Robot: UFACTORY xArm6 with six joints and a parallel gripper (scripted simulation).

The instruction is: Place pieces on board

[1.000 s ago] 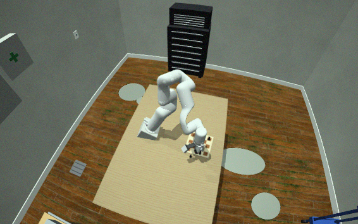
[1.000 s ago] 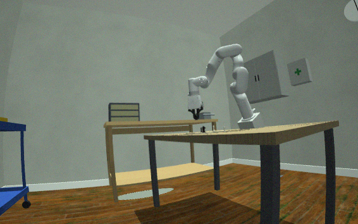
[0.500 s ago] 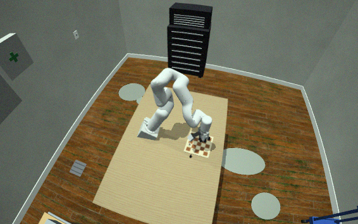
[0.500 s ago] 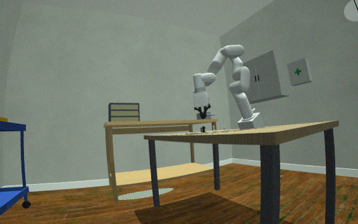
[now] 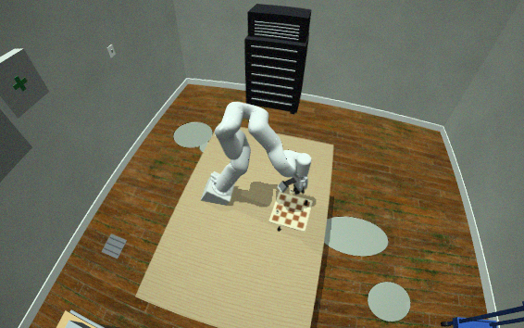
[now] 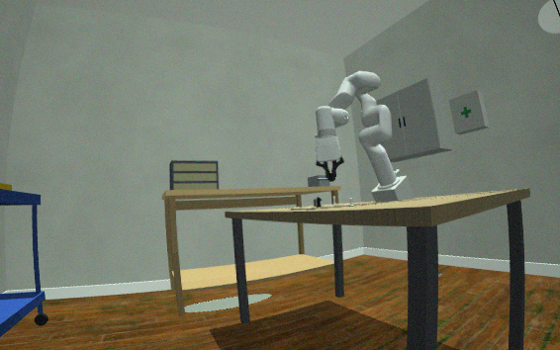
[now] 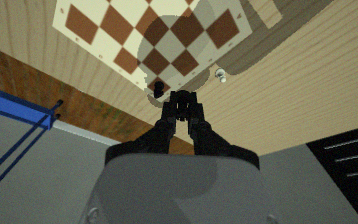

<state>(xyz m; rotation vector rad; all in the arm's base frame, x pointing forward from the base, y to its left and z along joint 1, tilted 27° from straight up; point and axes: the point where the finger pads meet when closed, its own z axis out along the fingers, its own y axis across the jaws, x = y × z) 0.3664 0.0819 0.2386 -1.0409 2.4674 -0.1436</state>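
Right now my hand is 120 mm above the white pawn, 70 mm to the right of it and 40 mm past it. The rest, counted from my hand: black chess piece: 10 mm below; then chessboard: 130 mm below, 70 mm to the right.
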